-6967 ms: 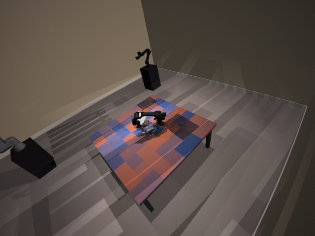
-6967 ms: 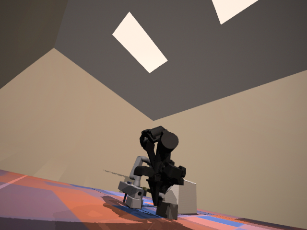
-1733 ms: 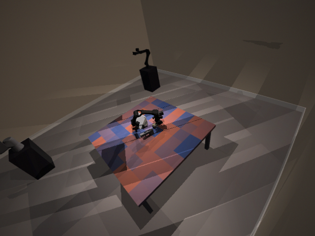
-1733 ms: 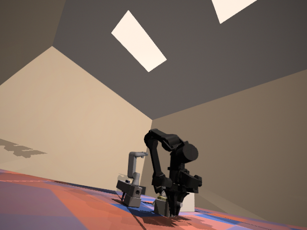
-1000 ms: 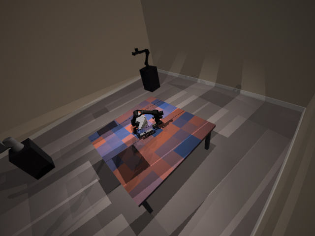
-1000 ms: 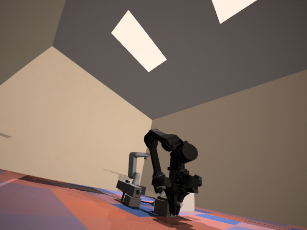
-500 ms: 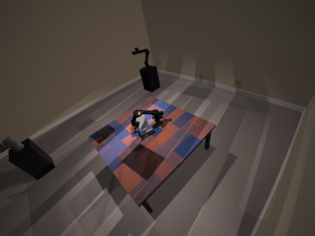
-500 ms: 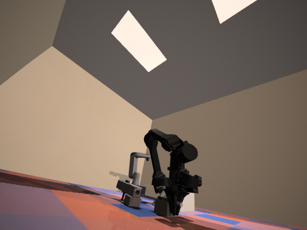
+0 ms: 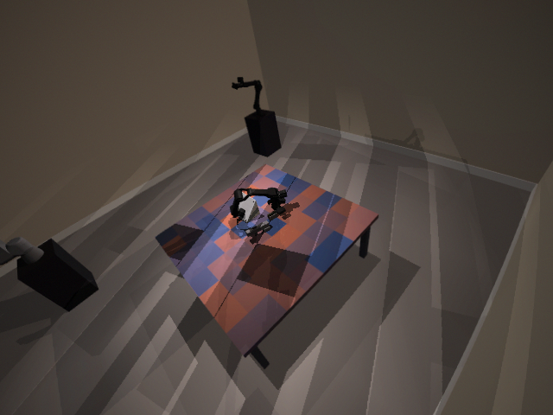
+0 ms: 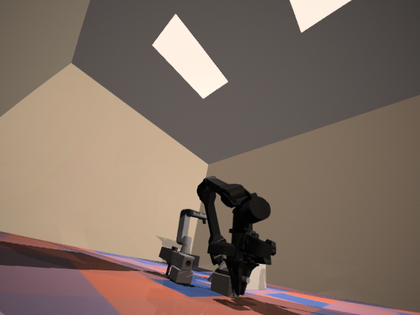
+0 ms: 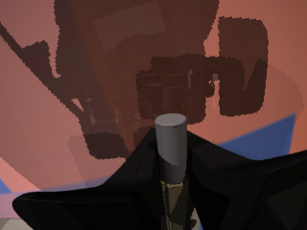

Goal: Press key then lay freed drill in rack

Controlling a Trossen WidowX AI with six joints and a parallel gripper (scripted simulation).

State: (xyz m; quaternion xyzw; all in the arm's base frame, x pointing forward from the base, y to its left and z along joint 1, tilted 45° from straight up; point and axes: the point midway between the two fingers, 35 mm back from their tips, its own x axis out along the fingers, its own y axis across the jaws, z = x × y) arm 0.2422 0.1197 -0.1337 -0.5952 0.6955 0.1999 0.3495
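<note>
The drill lies 10 mm behind my gripper tip, 40 mm to the right of it and 40 mm above it. Round my gripper tip: small dark part 10 mm ahead, 260 mm to the right, 50 mm above; rack 10 mm behind, 50 mm to the right, 10 mm above.
</note>
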